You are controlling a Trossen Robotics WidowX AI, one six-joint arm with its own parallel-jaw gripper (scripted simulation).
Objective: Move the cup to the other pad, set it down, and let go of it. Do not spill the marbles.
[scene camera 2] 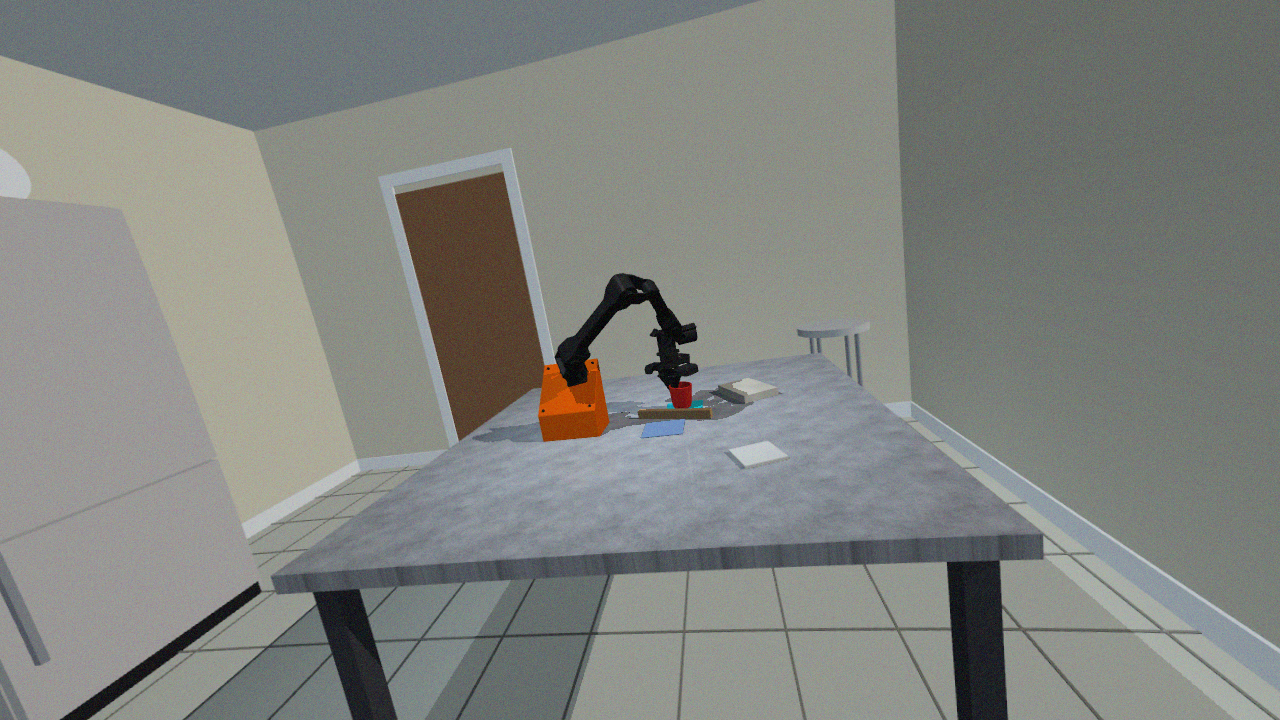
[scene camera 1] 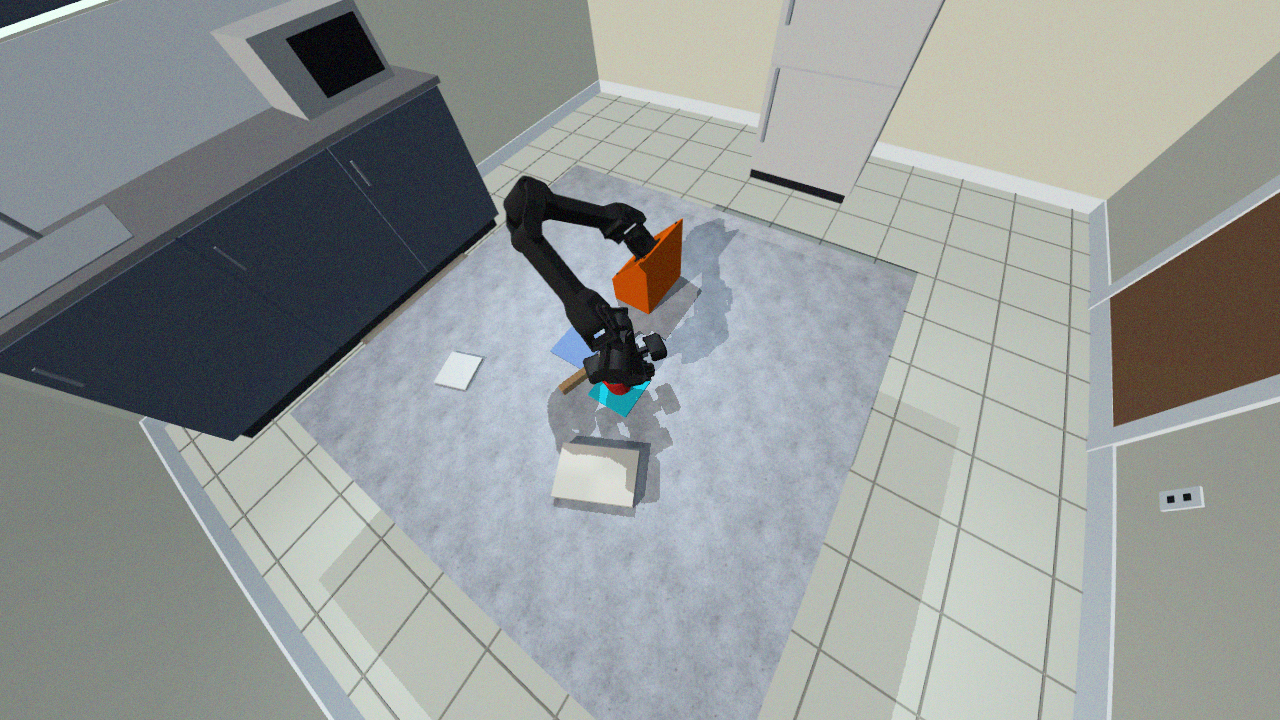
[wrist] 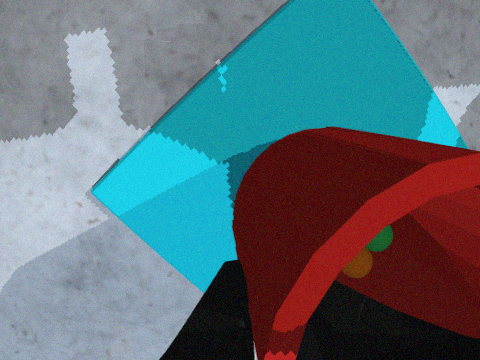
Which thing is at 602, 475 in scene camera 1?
A white box.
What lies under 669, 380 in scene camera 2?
My gripper.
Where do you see a white box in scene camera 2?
746, 390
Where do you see a cyan pad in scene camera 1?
At 622, 404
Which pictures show my gripper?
Scene camera 2, scene camera 1 and the wrist view: all of them.
